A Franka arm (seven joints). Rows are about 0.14 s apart.
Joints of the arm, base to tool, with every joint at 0 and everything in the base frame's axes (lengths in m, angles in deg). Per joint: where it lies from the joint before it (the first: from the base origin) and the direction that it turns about. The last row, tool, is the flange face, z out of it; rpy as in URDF.
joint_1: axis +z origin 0 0 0.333
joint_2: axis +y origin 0 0 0
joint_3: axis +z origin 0 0 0.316
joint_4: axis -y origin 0.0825 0 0
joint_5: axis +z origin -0.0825 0 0.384
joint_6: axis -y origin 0 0 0
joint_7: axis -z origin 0.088 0 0
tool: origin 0 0 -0.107 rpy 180 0 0
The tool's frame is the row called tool.
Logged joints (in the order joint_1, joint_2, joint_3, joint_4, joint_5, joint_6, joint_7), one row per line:
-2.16 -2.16 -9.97 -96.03 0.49 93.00 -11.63
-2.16 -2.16 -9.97 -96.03 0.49 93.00 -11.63
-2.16 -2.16 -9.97 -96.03 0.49 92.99 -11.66
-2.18 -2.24 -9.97 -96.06 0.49 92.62 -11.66
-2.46 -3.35 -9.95 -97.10 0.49 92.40 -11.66
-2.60 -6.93 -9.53 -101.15 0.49 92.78 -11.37
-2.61 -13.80 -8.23 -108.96 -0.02 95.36 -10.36
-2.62 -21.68 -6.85 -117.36 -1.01 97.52 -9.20
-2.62 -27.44 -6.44 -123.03 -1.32 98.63 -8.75
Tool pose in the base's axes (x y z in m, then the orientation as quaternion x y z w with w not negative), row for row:
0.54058 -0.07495 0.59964 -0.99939 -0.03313 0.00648 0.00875
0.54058 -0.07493 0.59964 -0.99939 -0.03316 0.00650 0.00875
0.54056 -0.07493 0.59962 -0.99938 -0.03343 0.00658 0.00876
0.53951 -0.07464 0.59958 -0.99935 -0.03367 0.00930 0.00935
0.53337 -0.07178 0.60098 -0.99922 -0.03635 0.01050 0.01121
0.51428 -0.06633 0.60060 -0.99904 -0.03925 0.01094 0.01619
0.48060 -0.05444 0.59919 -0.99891 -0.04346 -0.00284 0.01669
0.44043 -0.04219 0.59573 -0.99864 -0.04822 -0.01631 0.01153
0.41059 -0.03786 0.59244 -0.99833 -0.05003 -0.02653 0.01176
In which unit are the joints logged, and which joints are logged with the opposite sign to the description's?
The joints are logged in degrees. Opposite sign: joint_1.
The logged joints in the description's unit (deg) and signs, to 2 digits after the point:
2.16 -2.16 -9.97 -96.03 0.49 93.00 -11.63
2.16 -2.16 -9.97 -96.03 0.49 93.00 -11.63
2.16 -2.16 -9.97 -96.03 0.49 92.99 -11.66
2.18 -2.24 -9.97 -96.06 0.49 92.62 -11.66
2.46 -3.35 -9.95 -97.10 0.49 92.40 -11.66
2.60 -6.93 -9.53 -101.15 0.49 92.78 -11.37
2.61 -13.80 -8.23 -108.96 -0.02 95.36 -10.36
2.62 -21.68 -6.85 -117.36 -1.01 97.52 -9.20
2.62 -27.44 -6.44 -123.03 -1.32 98.63 -8.75

